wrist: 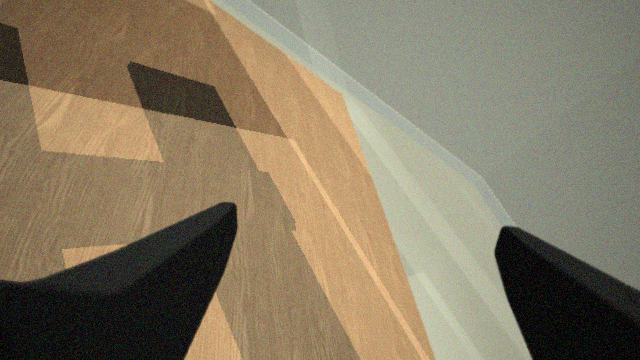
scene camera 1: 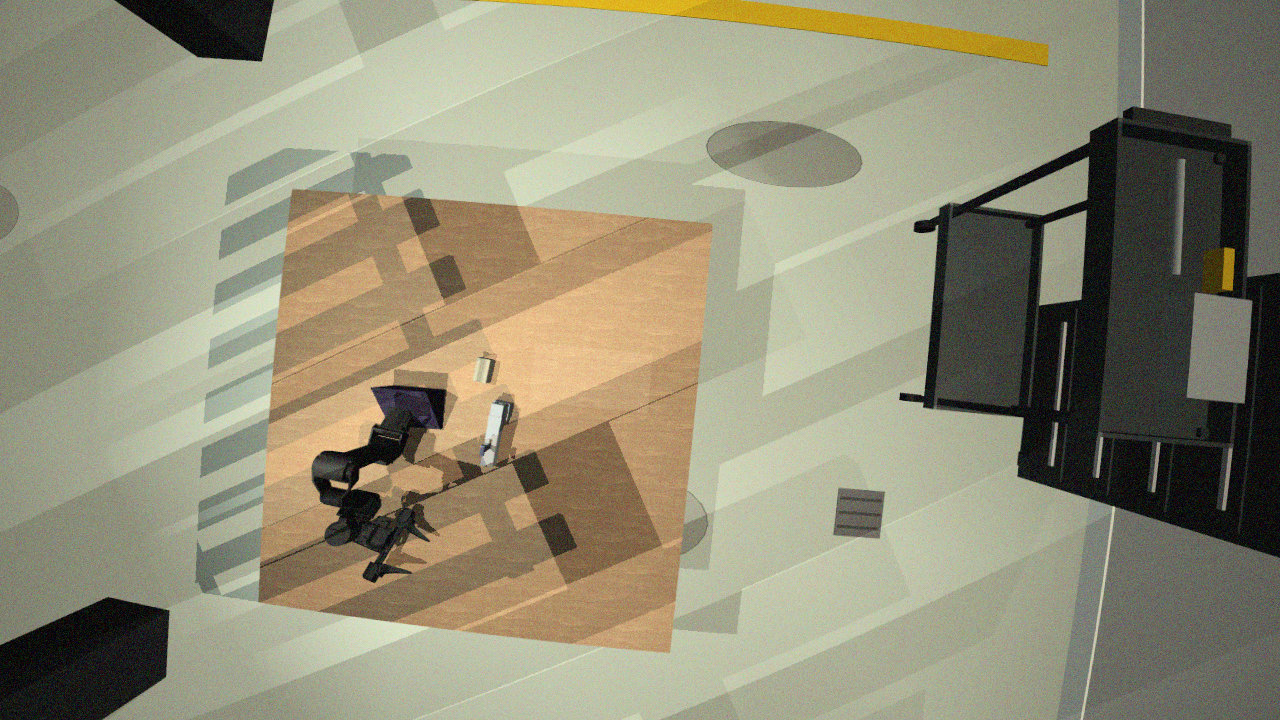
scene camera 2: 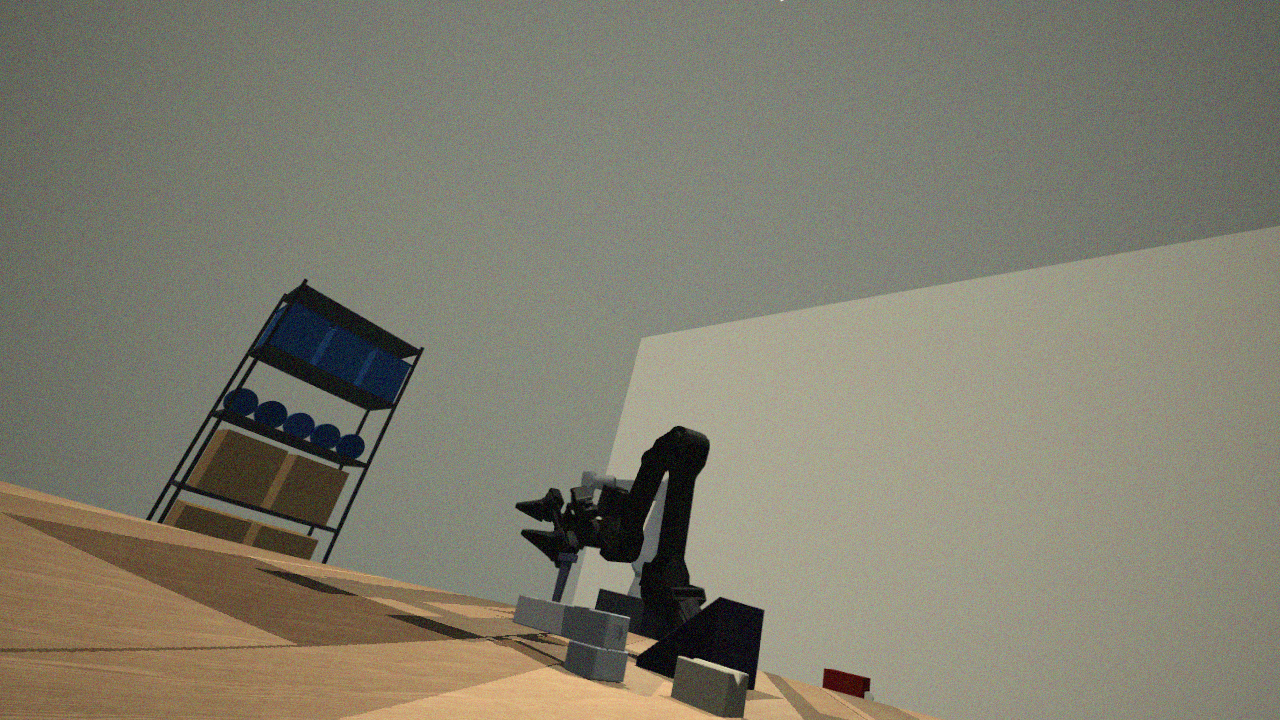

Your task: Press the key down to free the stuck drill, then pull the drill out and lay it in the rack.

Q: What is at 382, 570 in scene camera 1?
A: My gripper.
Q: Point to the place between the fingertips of my gripper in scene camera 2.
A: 518, 518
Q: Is my gripper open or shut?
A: Open.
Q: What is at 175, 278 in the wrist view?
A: My gripper.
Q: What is my gripper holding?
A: Nothing.
